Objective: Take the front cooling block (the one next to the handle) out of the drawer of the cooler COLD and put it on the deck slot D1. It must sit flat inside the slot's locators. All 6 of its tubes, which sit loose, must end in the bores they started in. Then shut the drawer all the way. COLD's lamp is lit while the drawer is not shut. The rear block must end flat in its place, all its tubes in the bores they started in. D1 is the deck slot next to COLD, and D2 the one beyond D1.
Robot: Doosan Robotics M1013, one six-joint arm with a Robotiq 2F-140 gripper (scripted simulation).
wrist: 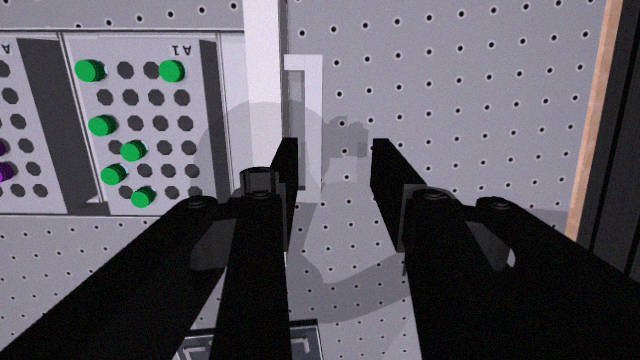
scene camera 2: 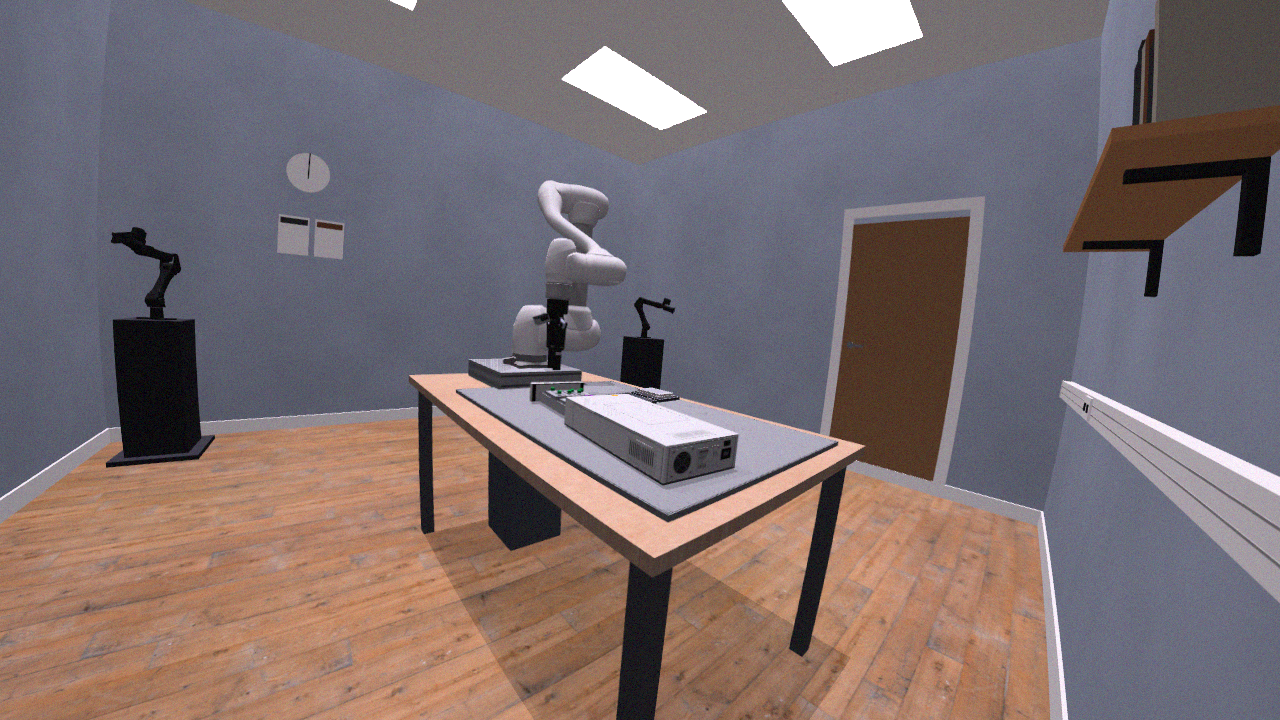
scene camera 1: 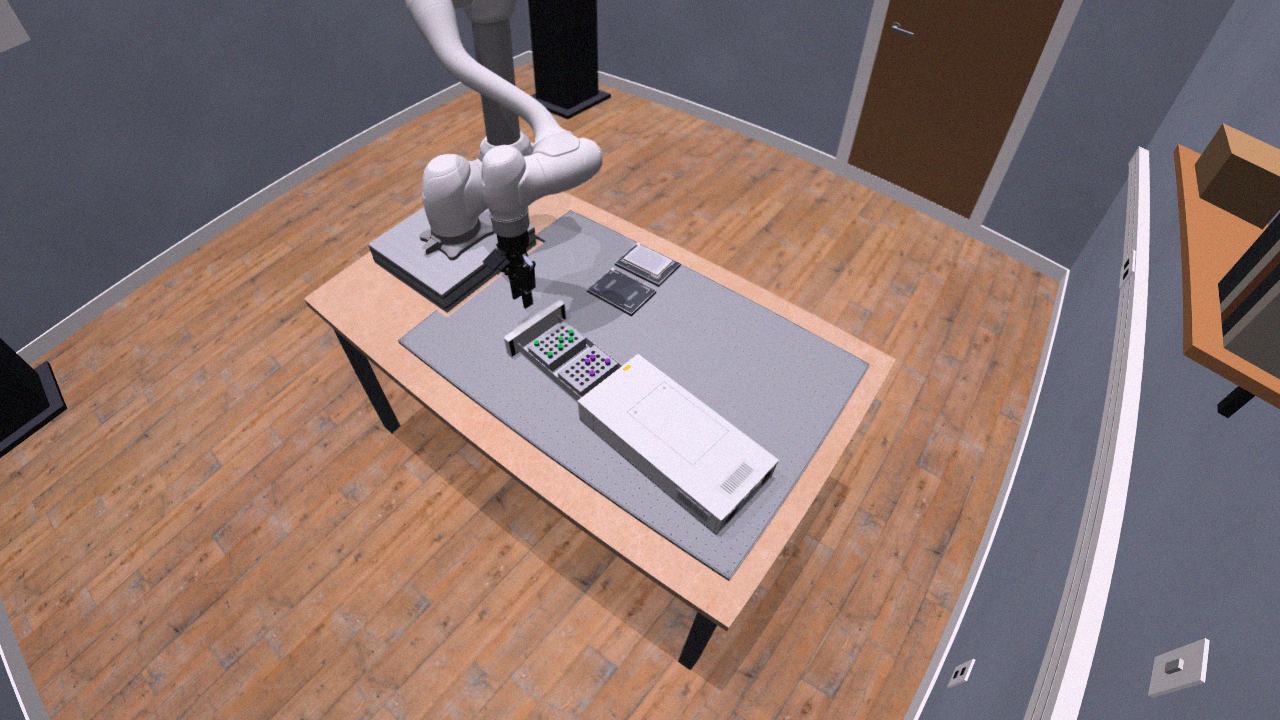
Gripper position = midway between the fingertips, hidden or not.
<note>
In view: the gripper (scene camera 1: 522, 301), a cooler COLD (scene camera 1: 709, 467) and a deck slot D1 (scene camera 1: 624, 286).
The cooler COLD also shows in scene camera 2 (scene camera 2: 667, 446). The gripper is seen too in the wrist view (wrist: 334, 162) and in scene camera 2 (scene camera 2: 553, 369).
</note>
